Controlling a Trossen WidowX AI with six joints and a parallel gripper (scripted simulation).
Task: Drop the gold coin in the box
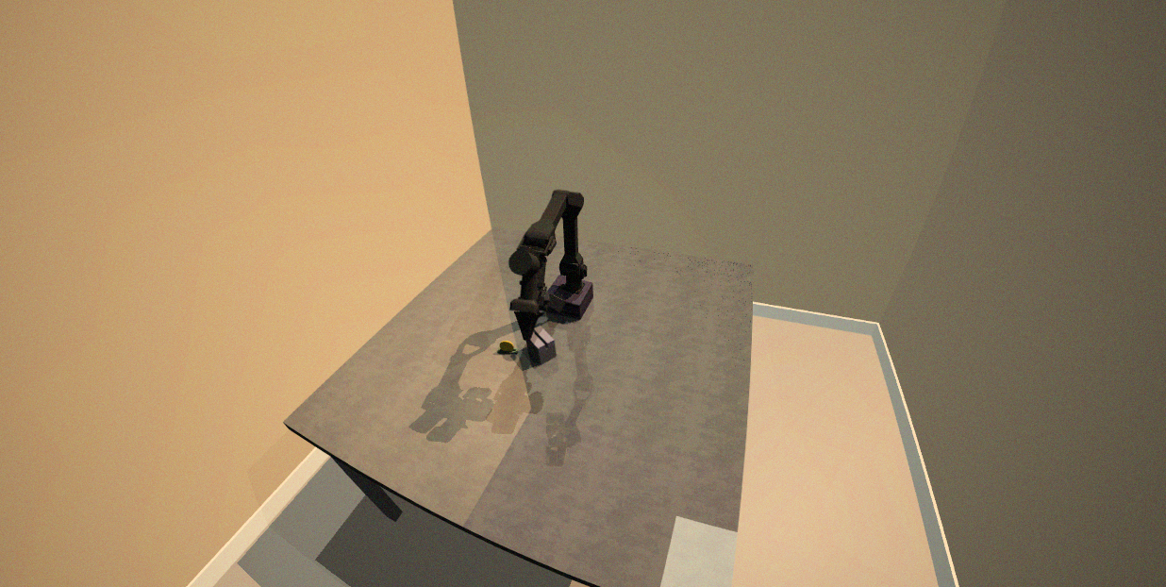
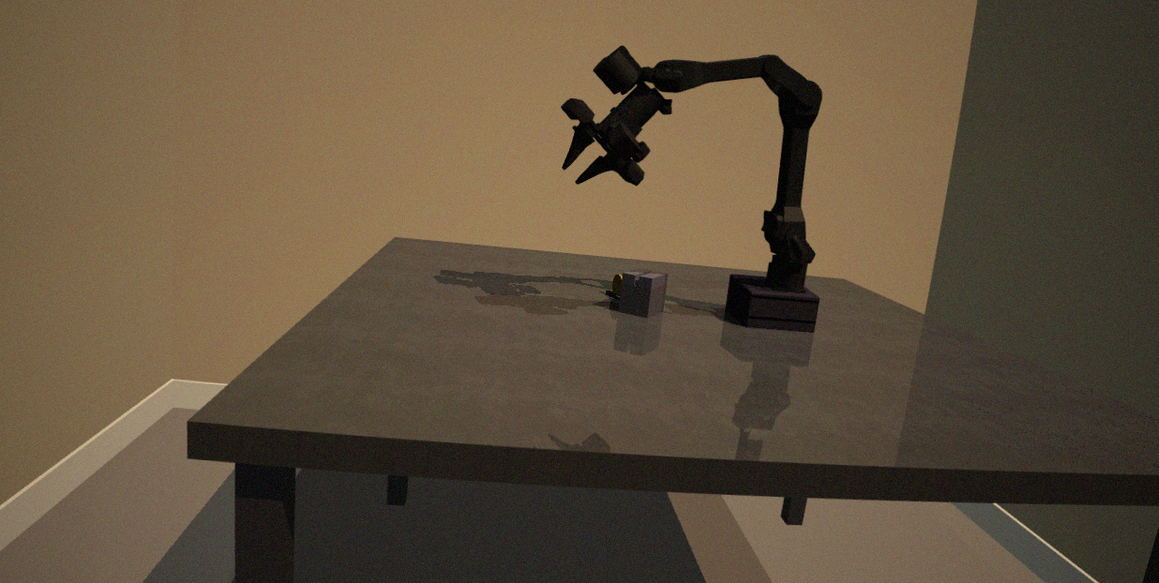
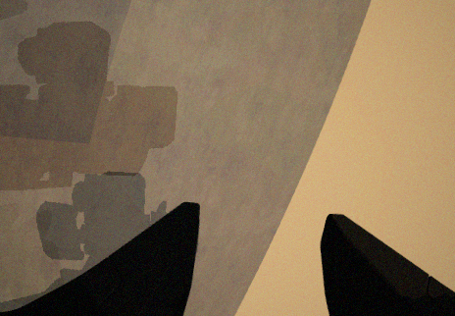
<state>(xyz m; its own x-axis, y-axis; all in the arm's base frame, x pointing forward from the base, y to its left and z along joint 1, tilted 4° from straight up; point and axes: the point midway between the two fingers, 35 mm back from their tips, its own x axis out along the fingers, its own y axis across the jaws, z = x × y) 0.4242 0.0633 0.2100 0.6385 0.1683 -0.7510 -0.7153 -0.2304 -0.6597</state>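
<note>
Right now my gripper tip is 13 cm past the gold coin, 19 cm to the left of it and 22 cm above it.
</note>
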